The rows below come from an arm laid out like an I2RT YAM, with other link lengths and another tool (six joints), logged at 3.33 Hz.
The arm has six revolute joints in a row. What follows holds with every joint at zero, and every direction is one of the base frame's. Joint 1 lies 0.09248 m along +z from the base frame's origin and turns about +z. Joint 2 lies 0.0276 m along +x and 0.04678 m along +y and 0.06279 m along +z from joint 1 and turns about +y. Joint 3 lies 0.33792 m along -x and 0.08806 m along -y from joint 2 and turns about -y. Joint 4 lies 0.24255 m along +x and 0.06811 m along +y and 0.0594 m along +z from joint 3 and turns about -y. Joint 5 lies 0.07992 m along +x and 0.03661 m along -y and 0.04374 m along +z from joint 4 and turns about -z. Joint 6 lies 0.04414 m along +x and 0.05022 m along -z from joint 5 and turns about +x. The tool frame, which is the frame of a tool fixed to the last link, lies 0.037 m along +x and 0.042 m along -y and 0.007 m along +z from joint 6; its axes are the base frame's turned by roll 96.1, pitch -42 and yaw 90 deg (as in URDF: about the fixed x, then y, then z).
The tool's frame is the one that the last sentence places.
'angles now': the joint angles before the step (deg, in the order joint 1, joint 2, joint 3, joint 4, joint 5, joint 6). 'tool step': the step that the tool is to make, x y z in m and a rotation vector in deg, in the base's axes. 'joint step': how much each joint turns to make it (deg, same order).
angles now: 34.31, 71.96, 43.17, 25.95, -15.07, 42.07
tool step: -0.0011, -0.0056, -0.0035, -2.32, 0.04, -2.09
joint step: 0.01, -0.51, -0.18, -2.11, 2.22, -1.81
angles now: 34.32, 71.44, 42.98, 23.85, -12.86, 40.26
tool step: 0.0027, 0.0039, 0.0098, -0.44, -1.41, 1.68
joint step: -0.06, 0.31, 1.89, -0.98, -1.65, -1.32
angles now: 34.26, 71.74, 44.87, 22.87, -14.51, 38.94
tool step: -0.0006, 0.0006, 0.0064, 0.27, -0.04, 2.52
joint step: -0.72, -0.39, 1.17, -1.38, -3.25, -0.02
